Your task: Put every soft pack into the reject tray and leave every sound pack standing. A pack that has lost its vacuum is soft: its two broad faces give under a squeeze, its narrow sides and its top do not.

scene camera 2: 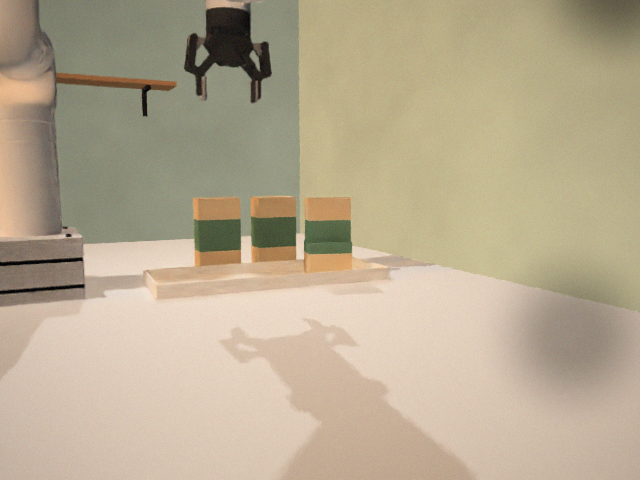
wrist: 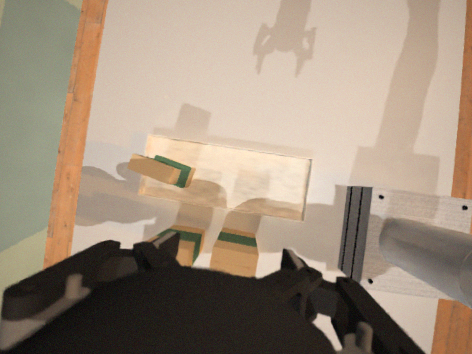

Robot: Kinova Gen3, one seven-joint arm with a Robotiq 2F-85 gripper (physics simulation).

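Pixels of known places: gripper, fingertip midpoint: (scene camera 2: 229,101) (wrist: 229,252); arm's base at its link origin: (scene camera 2: 29,233) (wrist: 402,242).
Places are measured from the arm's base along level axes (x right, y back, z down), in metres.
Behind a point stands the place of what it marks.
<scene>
Three orange packs with green bands stand upright. One pack (scene camera 2: 328,232) @(x 0.024, y -0.487, z 0.010 m) (wrist: 155,170) @(x 0.010, y -0.480, z -0.052 m) stands inside the pale reject tray (scene camera 2: 232,284) @(x 0.113, y -0.298, z 0.078 m) (wrist: 280,175) @(x 0.069, y -0.245, z 0.089 m), at the end away from the robot base; its green band has a step. The middle pack (scene camera 2: 273,232) @(x -0.111, y -0.416, z 0.021 m) (wrist: 189,247) @(x -0.108, y -0.388, z -0.039 m) and the pack nearest the base (scene camera 2: 217,235) @(x -0.086, y -0.302, z 0.021 m) (wrist: 235,257) @(x -0.098, y -0.305, z -0.049 m) stand side by side behind the tray in the scene view. My gripper (scene camera 2: 228,98) @(x -0.027, y -0.321, z -0.221 m) (wrist: 229,252) @(x -0.027, y -0.321, z -0.221 m) is open and empty, high above the packs. Its left finger partly hides the middle pack in the wrist view. Softness cannot be seen.
The robot's base block (scene camera 2: 41,266) @(x 0.096, y -0.028, z 0.038 m) (wrist: 356,230) @(x -0.005, y -0.070, z 0.034 m) stands beyond the tray's other end. A wooden shelf (scene camera 2: 113,81) is on the back wall. A green-yellow wall (scene camera 2: 465,129) rises on the right in the scene view. Arm and gripper shadows lie across the table (scene camera 2: 155,413) @(x 0.548, y -0.170, z 0.092 m).
</scene>
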